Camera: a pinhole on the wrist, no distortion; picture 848 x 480 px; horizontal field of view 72.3 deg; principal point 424.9 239.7 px. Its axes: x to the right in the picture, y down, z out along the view. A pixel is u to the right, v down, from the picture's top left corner.
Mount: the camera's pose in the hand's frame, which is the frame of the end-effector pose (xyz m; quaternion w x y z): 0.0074 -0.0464 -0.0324 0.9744 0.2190 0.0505 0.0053
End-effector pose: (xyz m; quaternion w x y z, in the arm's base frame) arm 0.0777 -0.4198 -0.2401 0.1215 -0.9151 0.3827 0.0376
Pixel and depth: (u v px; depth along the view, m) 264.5 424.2 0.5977
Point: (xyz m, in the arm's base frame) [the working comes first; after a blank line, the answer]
In the camera's frame: -0.1652 0.1900 0.5977

0.1213 -0.1120 -0.7812
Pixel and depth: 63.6 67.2 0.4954
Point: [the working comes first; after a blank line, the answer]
In the camera's frame: -0.3084 -0.1472 0.4954

0.1942 0.1207 -0.4893
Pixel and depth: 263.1 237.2 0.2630
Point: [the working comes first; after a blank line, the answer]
In the camera's frame: -0.0733 -0.0011 0.2630

0.1702 -0.2302 -0.4062
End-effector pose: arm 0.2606 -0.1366 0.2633 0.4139 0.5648 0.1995 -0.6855
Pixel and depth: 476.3 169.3 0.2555
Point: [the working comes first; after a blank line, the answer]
In the camera's frame: 0.0226 -0.0310 0.2555

0.0040 -0.1848 0.2273
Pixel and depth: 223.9 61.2 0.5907
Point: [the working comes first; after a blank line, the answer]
In the camera's frame: -0.2046 -0.1817 0.5907

-0.3770 -0.1447 0.4271
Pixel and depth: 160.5 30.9 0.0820
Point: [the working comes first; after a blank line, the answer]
In the camera's frame: -0.0374 -0.0295 0.0820

0.1547 -0.0899 0.2718
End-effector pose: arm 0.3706 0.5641 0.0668 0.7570 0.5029 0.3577 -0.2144
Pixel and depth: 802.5 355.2 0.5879
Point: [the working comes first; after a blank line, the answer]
In the camera's frame: 0.3825 0.1170 0.5879

0.7067 0.0420 -0.2603
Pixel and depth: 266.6 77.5 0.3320
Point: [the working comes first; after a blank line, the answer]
In the camera's frame: -0.0906 -0.0928 0.3320

0.2264 0.2367 -0.0061
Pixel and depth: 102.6 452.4 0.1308
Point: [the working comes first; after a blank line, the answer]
In the camera's frame: -0.0726 0.0479 0.1308

0.3321 0.4346 0.0951
